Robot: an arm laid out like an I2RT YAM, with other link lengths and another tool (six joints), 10 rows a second.
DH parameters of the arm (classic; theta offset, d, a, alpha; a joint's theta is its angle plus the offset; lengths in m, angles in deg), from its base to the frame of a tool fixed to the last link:
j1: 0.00 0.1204 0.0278 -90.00
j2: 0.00 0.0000 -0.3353 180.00
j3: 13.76 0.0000 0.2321 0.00
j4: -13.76 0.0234 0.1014 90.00
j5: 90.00 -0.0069 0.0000 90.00
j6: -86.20 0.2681 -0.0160 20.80
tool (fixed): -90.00 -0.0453 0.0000 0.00
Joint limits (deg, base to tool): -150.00..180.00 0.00..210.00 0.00..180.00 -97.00..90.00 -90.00..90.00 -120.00..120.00
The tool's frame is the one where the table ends.
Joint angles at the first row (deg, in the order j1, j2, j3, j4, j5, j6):
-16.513 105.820 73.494 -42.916 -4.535 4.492
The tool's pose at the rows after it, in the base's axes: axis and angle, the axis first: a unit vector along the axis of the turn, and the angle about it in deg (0 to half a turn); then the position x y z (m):
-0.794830, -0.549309, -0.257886, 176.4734, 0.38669, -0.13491, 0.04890
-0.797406, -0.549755, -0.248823, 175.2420, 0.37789, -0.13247, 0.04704
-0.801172, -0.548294, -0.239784, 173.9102, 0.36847, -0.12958, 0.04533
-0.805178, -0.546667, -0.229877, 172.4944, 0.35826, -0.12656, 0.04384
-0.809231, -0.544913, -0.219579, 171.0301, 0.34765, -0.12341, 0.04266
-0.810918, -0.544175, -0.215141, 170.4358, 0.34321, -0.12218, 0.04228
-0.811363, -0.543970, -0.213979, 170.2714, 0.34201, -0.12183, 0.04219
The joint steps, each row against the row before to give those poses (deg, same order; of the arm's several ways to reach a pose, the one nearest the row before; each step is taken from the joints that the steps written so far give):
-0.001 0.000 0.000 -0.525 -0.001 -1.006
0.000 0.000 0.000 -1.640 0.022 -0.241
0.001 0.000 -0.001 -1.746 -0.021 0.001
-0.001 0.000 0.001 -1.881 0.000 -0.001
0.001 0.000 -0.001 -1.945 0.000 0.001
0.001 0.000 0.000 -0.809 0.022 0.000
-0.001 0.000 0.000 -0.218 -0.001 -0.001

